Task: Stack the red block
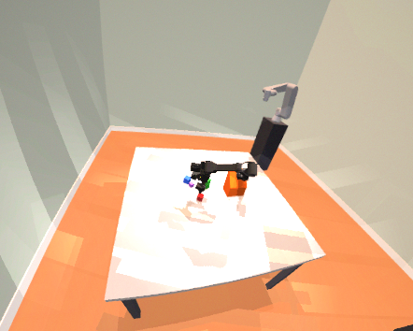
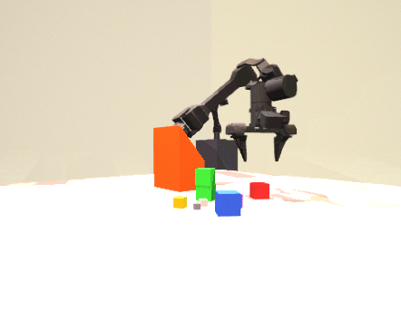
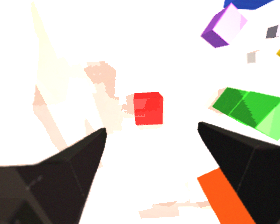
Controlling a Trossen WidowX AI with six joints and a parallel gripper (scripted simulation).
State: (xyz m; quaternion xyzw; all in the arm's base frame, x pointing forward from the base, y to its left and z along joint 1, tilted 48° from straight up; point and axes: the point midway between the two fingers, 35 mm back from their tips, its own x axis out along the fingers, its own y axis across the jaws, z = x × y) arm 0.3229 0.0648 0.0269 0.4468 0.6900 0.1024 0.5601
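Now: gripper tip 10 mm past the red block and 80 mm above it. From my gripper tip the other things lie so: purple cube 30 mm ahead, 140 mm to the right, 80 mm below; blue cube 60 mm ahead, 200 mm to the right, 80 mm below; tiny grey cube 20 mm behind, 220 mm to the right, 90 mm below.
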